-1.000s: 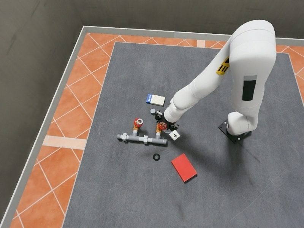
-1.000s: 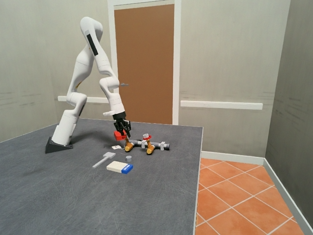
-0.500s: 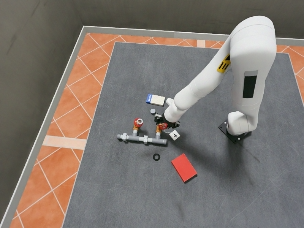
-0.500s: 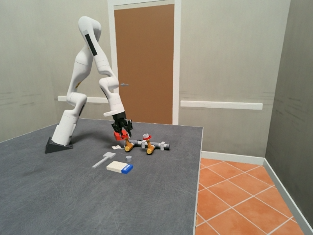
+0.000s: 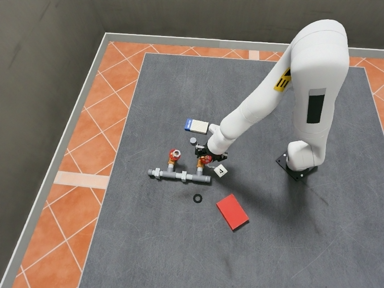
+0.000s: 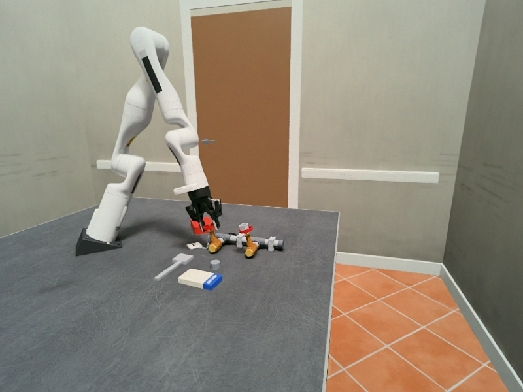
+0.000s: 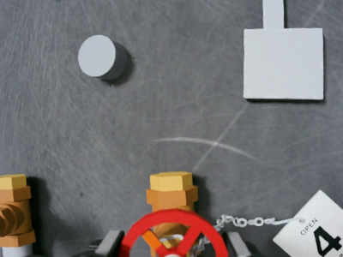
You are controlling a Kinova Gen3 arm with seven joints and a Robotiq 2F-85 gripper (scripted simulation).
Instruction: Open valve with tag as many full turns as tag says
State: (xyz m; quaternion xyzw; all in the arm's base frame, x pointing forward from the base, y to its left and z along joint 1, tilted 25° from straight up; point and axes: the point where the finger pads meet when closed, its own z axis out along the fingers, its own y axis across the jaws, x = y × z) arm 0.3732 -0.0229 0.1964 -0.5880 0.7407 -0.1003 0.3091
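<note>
The white tag is 7 cm behind my hand, 2 cm to the left of it and 9 cm below it. From my hand the other things lie so: grey paddle: 6 cm behind, 13 cm to the right, 9 cm below; blue box: 5 cm ahead, 21 cm to the right, 8 cm below; red block: 12 cm behind, 20 cm to the left, 8 cm below.
</note>
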